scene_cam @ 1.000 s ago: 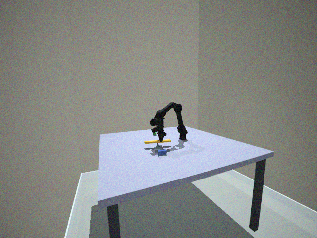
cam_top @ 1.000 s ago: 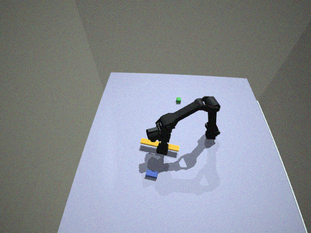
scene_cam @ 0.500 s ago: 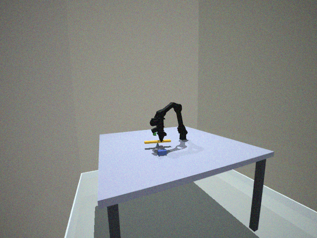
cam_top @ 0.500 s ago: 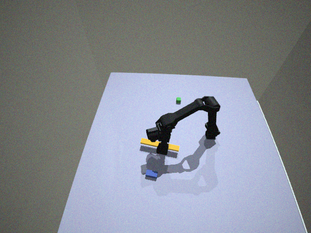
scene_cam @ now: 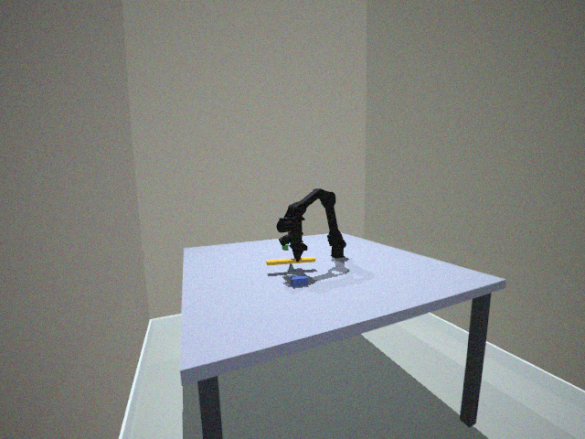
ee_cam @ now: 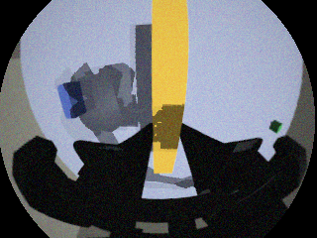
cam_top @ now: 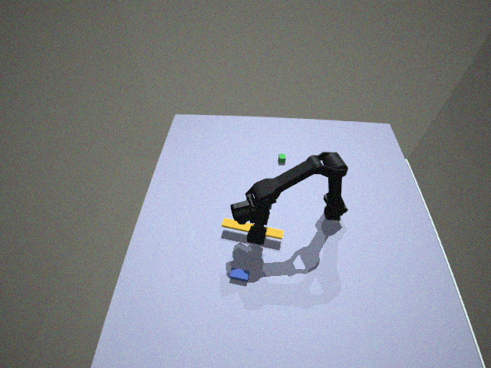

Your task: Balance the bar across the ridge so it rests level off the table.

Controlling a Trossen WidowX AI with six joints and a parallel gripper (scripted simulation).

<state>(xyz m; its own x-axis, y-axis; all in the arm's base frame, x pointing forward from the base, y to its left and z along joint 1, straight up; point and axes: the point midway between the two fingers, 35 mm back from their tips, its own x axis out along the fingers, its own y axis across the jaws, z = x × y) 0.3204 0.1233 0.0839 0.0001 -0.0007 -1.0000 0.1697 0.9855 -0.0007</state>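
Right now the bar is 30 mm ahead of my gripper tip. Also, from my gripper tip: small green cube (430 mm to the right, 100 mm behind, 30 mm below); blue block (170 mm to the left, 70 mm ahead, 30 mm below).
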